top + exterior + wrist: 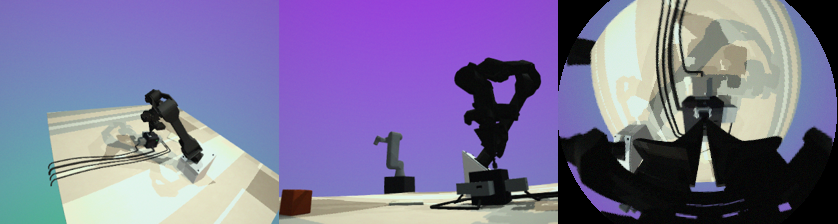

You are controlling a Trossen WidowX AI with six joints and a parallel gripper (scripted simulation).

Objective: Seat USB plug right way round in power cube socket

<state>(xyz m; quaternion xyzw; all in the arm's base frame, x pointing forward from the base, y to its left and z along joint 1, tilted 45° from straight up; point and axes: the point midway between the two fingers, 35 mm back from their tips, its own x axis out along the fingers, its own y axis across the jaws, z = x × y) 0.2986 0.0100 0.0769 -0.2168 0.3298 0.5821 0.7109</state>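
The USB plug lies 20 mm below my gripper tip. Also, from my gripper tip: red block (270 mm ahead, 330 mm to the right, 90 mm below).
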